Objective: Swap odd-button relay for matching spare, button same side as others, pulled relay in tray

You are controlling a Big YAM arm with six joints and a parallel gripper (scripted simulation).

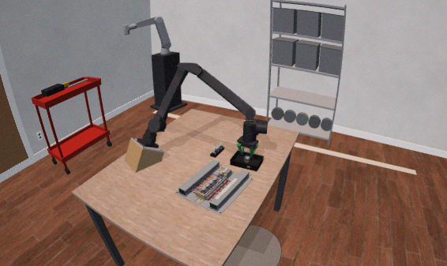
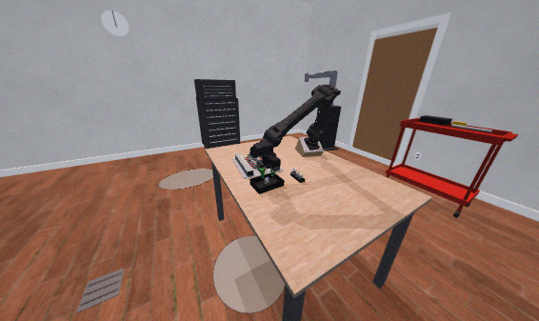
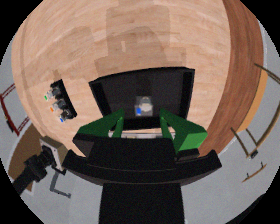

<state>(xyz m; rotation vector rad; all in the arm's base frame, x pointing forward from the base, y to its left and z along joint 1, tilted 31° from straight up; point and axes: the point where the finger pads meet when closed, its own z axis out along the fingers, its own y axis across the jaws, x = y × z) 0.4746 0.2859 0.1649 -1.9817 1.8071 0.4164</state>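
Now: the black tray 4 cm below my hand. Round my hand: small black stand 20 cm behind, 2 cm to the right, 5 cm below.
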